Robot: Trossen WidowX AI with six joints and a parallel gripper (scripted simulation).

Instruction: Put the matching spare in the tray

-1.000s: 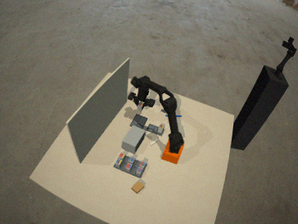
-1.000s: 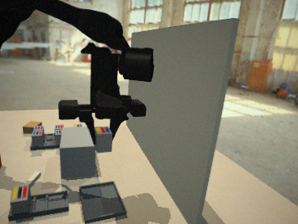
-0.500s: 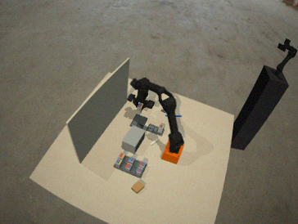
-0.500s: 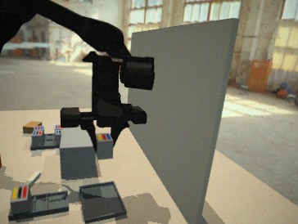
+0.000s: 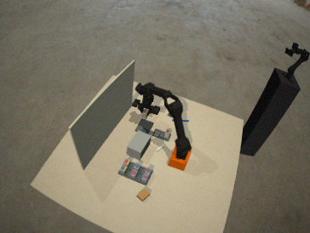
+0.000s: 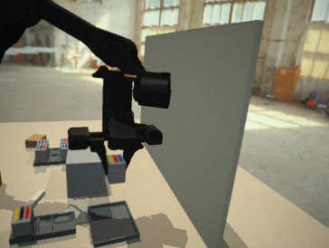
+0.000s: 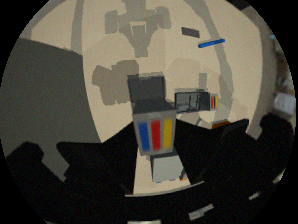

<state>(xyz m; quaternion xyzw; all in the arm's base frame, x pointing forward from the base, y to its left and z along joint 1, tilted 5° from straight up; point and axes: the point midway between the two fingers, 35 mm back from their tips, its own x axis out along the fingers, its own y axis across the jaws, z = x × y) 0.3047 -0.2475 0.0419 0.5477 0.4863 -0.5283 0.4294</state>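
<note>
Right now the dark tray is 13 cm below my gripper tip. Round my gripper tip: grey mounted unit 22 cm to the left, 8 cm below, 1 cm behind; then tall grey panel 23 cm ahead, 15 cm to the left, 9 cm above; then blue marker pen 26 cm behind, 14 cm to the right, 13 cm below.
</note>
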